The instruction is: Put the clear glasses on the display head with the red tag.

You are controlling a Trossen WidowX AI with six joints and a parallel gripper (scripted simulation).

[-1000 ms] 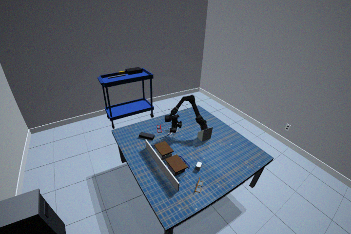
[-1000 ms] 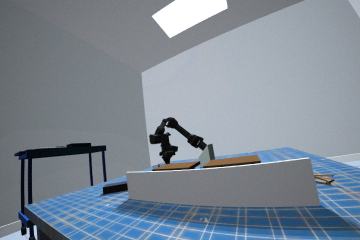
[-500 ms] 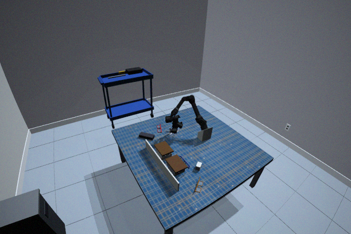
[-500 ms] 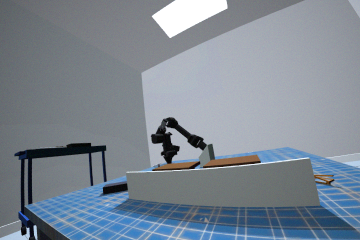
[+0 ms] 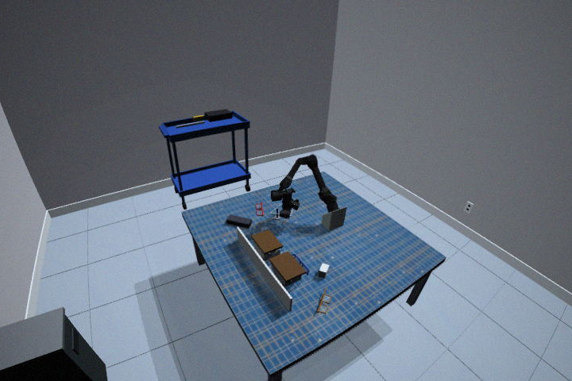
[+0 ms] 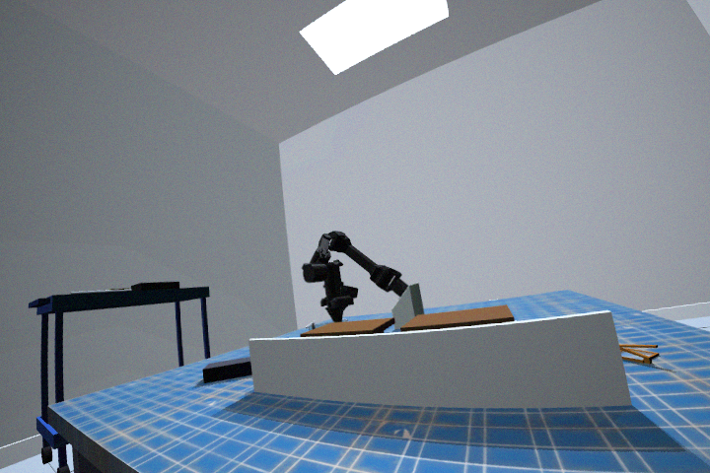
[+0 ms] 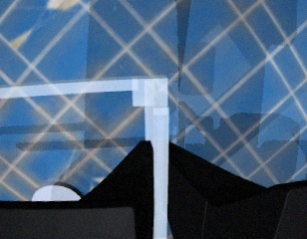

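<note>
The small post is 90 mm to the right of my gripper tip, 40 mm below it and 20 mm ahead of it. The rest, counted from my gripper tip: black case 280 mm ahead, 140 mm to the right, 40 mm below; long white panel 320 mm to the left, 310 mm ahead, 10 mm below; white cube 480 mm to the left, 40 mm below.
</note>
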